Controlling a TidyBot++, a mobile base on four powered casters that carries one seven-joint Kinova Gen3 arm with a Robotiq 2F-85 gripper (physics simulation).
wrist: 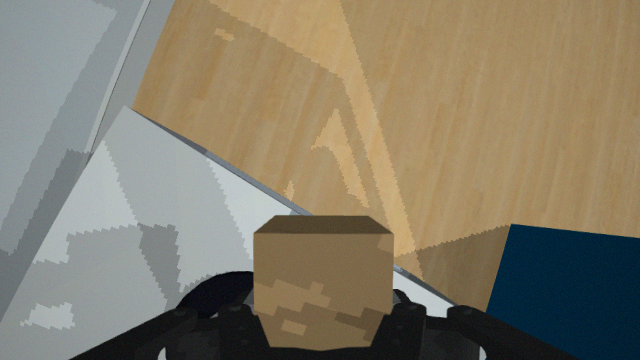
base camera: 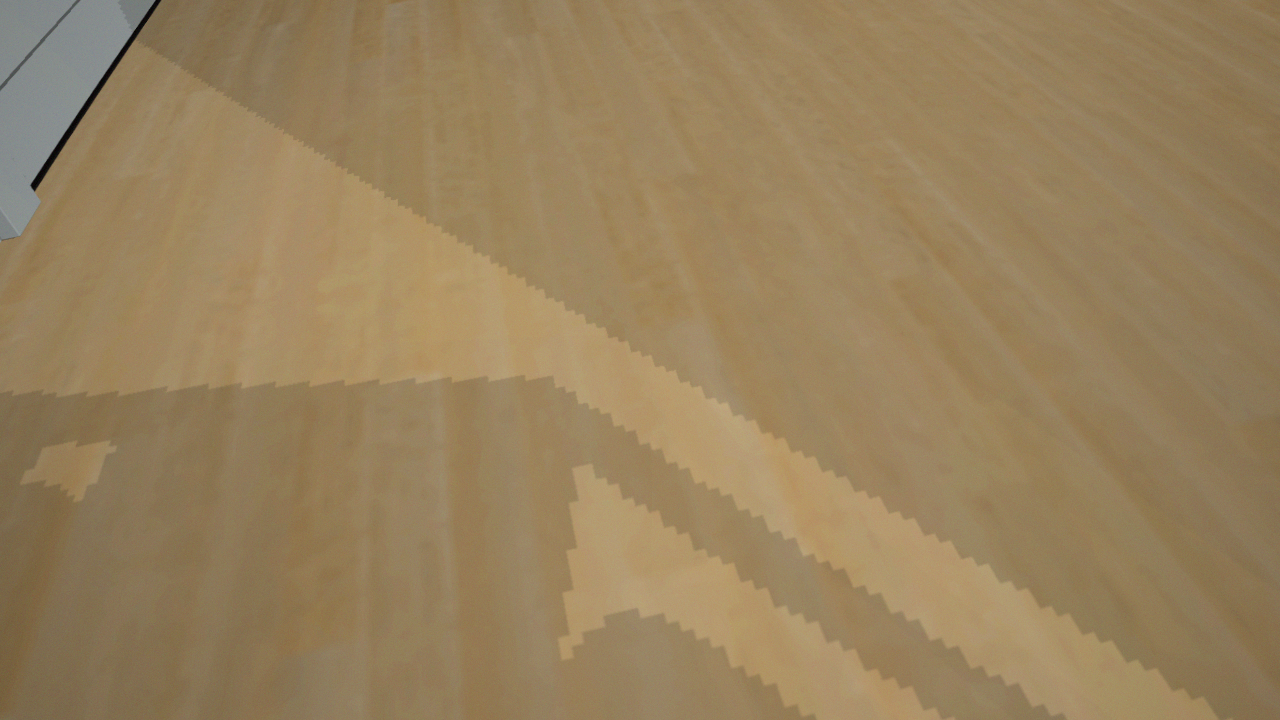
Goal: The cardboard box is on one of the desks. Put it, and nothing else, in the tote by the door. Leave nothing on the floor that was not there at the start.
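Frame: origin at the arm's base, x right, y ahead, z up, level; metres.
Seen in the pictures: gripper, fingertip midpoint: (wrist: pixel 322 300).
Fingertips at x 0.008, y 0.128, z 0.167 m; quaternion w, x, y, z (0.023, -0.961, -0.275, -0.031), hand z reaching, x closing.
Note:
A point is followed by its place in that frame.
The brown cardboard box (wrist: pixel 323 280) {z 0.214, x -0.006, y 0.145 m} is at the bottom middle of the wrist view, between the black fingers. My gripper (wrist: pixel 322 300) {z 0.167, x 0.008, y 0.128 m} is shut on it and holds it above the robot's own light grey base top. The gripper and the box do not show in the base camera view. The tote by the door cannot be made out in either view.
The robot's base top (wrist: pixel 200 200) lies below the box. A pale grey wall or furniture surface (wrist: pixel 45 65) {z -0.141, x -0.491, y 0.130 m} (base camera: pixel 62 62) {z -0.339, x -0.656, y 0.887 m} is at the upper left of both views. A dark blue flat-sided object (wrist: pixel 570 290) {z -0.174, x 0.467, y 0.271 m} is at the wrist view's lower right. Wooden floor (wrist: pixel 500 100) {z -0.397, x 0.269, y 0.631 m} (base camera: pixel 805 223) {z -0.396, x 0.088, y 0.605 m} shows sunlit patches.

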